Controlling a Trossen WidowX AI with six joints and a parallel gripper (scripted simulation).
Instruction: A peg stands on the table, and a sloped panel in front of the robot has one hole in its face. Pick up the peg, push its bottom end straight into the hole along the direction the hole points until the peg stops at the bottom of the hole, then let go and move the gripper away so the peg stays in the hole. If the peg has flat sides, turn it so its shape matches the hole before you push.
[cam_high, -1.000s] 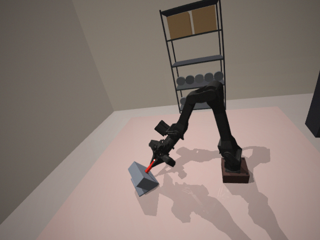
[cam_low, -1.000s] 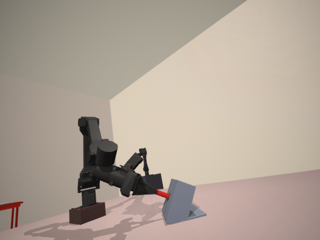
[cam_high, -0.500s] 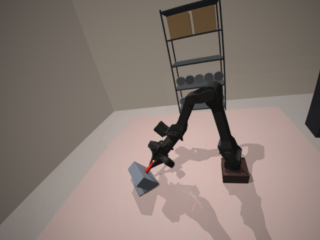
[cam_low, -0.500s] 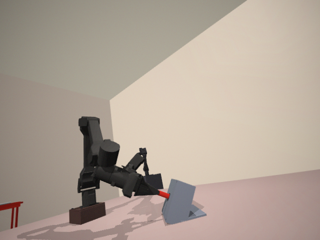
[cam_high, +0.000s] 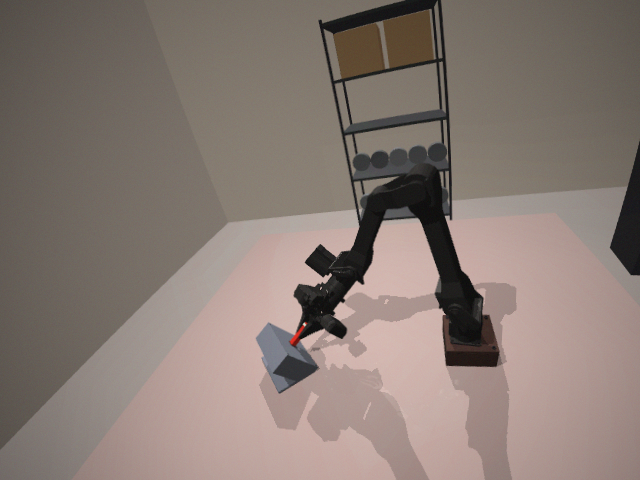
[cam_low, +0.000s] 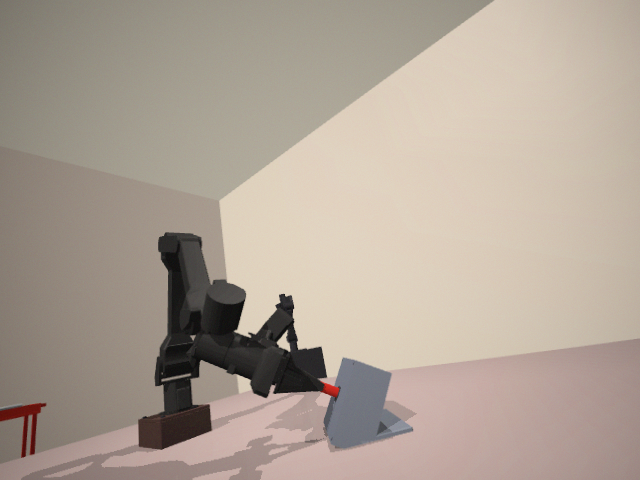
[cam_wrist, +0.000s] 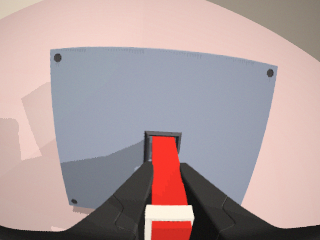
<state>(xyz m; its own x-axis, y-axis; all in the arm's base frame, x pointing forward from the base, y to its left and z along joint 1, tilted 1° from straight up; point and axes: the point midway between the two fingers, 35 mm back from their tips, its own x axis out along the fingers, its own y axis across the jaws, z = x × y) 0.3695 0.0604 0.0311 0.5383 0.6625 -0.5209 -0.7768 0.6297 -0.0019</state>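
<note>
The sloped grey panel lies 30 mm to the left of my gripper tip, 30 mm below it and 30 mm ahead of it. Round my gripper tip: red peg: 10 mm to the right, 10 mm behind, 10 mm above.
</note>
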